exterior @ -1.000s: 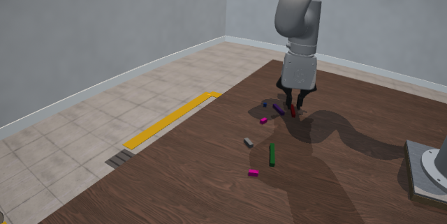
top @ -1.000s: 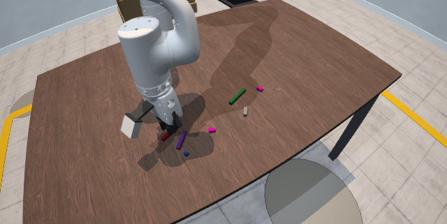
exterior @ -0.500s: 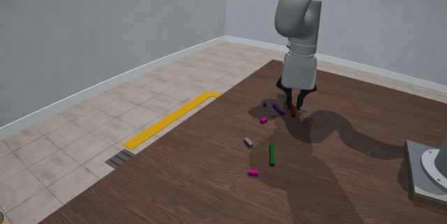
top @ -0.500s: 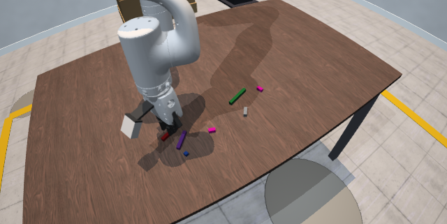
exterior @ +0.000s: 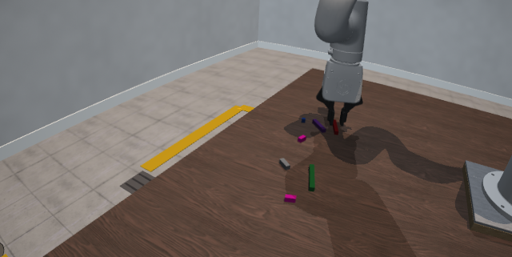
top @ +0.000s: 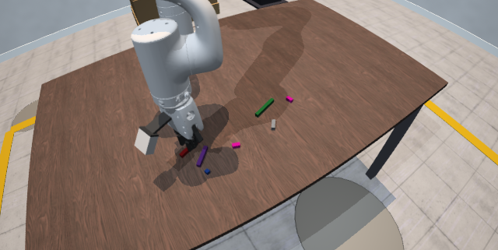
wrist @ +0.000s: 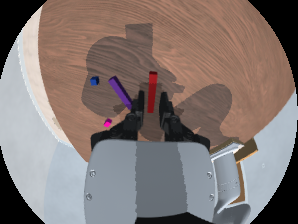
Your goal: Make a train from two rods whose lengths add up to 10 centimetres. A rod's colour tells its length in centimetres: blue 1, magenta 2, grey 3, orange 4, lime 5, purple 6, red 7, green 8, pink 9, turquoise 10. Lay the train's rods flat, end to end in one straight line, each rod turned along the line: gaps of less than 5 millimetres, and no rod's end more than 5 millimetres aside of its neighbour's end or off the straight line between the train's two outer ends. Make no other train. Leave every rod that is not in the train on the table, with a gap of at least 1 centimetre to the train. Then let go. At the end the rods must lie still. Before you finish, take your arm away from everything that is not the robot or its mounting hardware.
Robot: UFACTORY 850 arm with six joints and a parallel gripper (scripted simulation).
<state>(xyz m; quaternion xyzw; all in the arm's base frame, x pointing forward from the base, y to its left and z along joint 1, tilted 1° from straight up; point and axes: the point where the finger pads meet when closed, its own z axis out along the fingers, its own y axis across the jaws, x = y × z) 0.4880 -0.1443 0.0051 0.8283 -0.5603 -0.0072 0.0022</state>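
The red rod lies 3 cm below my hand. The rest, counted from my hand: grey rod (23 cm to the left, 5 cm ahead, 3 cm below); purple rod (4 cm ahead, 3 cm below, 2 cm to the left); small blue rod (9 cm ahead, 3 cm below, 1 cm to the left).
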